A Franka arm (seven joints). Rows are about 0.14 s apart.
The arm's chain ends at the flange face. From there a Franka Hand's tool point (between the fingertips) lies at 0.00 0.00 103.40 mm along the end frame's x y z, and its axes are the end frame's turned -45 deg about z.
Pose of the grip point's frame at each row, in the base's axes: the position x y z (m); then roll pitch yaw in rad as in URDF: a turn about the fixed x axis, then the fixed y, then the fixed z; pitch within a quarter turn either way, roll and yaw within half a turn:
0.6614 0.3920 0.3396 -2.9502 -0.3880 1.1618
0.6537 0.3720 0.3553 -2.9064 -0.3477 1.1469
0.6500 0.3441 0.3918 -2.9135 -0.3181 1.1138
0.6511 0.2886 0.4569 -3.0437 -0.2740 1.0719
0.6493 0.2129 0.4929 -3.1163 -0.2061 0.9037
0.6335 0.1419 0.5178 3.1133 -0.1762 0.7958
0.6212 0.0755 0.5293 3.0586 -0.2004 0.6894
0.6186 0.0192 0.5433 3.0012 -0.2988 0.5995
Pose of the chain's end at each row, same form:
0.6642 0.3489 0.4336 -2.7343 -0.1435 0.3844
0.6616 0.3309 0.4498 -2.7330 -0.0861 0.3851
0.6571 0.3055 0.4875 -2.7584 -0.0693 0.3517
0.6467 0.2593 0.5560 -2.8787 -0.1251 0.2834
0.6383 0.1947 0.5941 -2.9773 -0.1275 0.1104
0.6187 0.1310 0.6196 -3.0360 -0.1441 0.0003
0.5999 0.0691 0.6303 -3.0565 -0.1995 -0.1129
0.5856 0.0141 0.6411 -3.0221 -0.3075 -0.2256

